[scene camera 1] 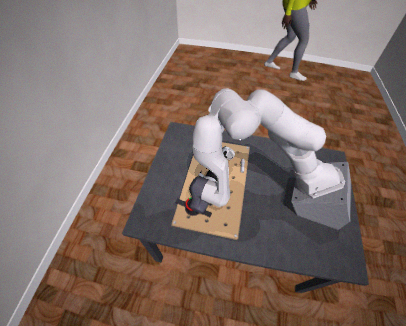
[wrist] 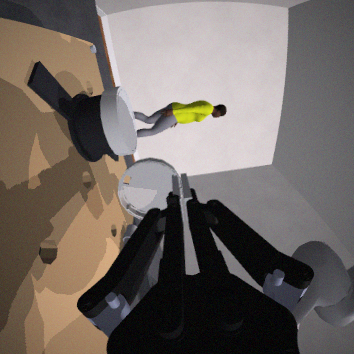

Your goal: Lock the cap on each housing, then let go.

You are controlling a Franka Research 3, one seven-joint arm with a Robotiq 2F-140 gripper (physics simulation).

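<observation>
My gripper (wrist: 179, 182) is shut on the rim of a round, pale, see-through cap (wrist: 145, 182), held upright on edge at the fingertips in the wrist view. A black housing (wrist: 87, 127) with a flat dark handle stands on the wooden board (wrist: 30, 45) (scene camera 1: 215, 228), left of the held cap. A white round cap (wrist: 119, 122) sits on this housing; whether it is locked cannot be told. In the scene view a dark part with a red ring (scene camera 1: 188, 205) and black bars shows near the board's front left; the arm hides my fingertips.
A small light cylinder (scene camera 1: 242, 165) lies on the board's right side, and a round metallic part (scene camera 1: 228, 153) shows beside the arm. The board has several holes. The robot's base block (scene camera 1: 322, 210) stands on the right of the dark table (scene camera 1: 280, 257). A person (scene camera 1: 299, 32) (wrist: 192, 111) is beyond it.
</observation>
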